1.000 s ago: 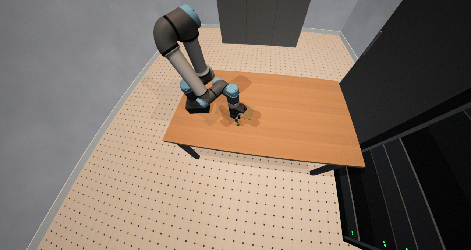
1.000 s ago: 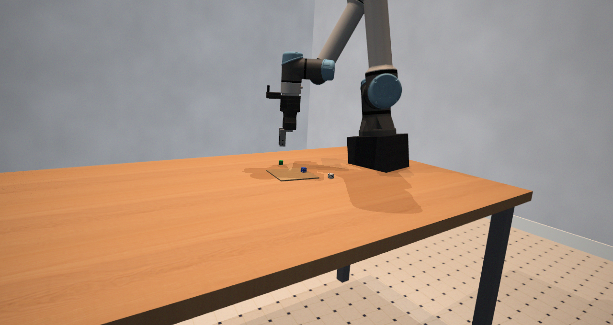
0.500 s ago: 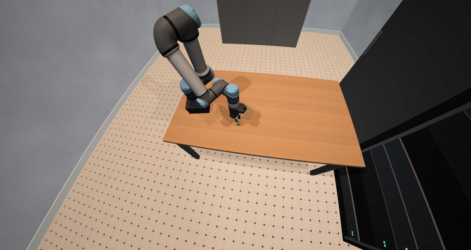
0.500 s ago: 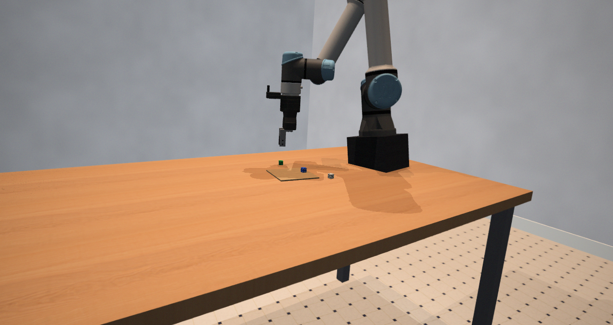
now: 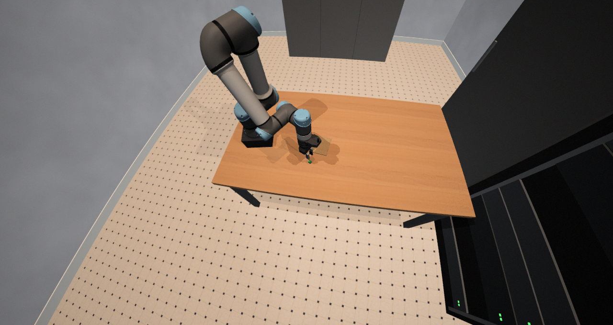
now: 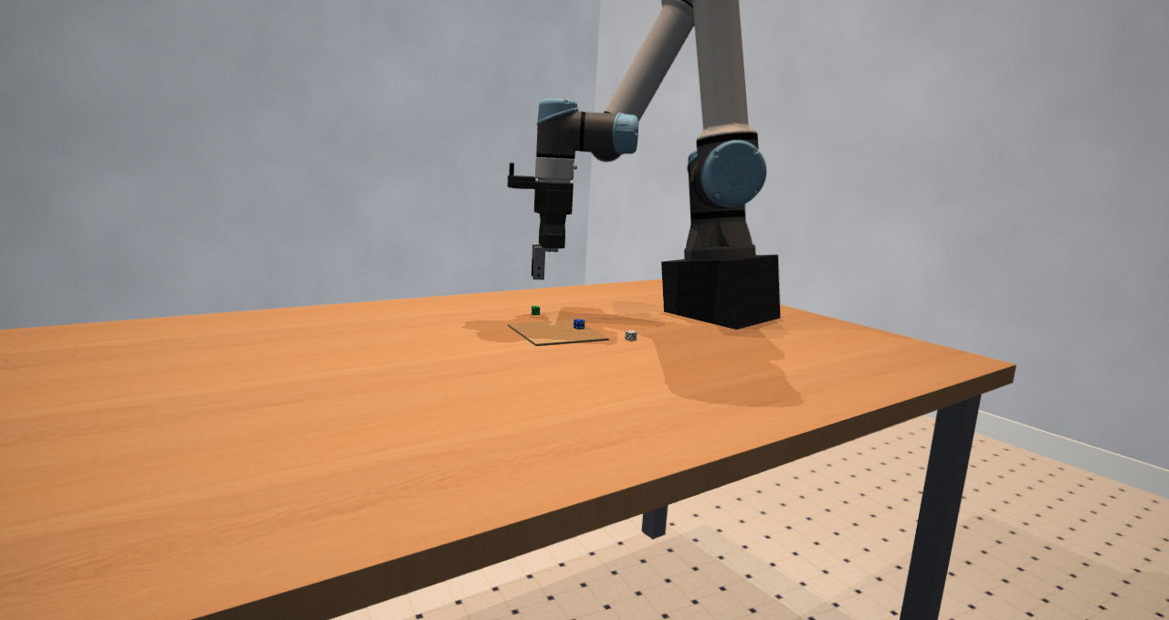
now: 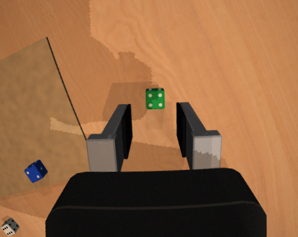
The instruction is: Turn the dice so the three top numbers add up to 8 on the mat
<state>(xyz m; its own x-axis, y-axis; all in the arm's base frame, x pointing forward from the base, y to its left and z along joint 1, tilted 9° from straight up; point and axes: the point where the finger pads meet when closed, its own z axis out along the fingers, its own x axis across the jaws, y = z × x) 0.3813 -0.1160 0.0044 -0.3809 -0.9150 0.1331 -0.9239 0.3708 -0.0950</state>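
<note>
Now: hand 90 mm above the green die. Also, from my hand: white die: 230 mm to the left, 90 mm below, 70 mm behind; then mat: 140 mm to the left, 90 mm below, 30 mm ahead; then blue die: 140 mm to the left, 80 mm below, 20 mm behind.
</note>
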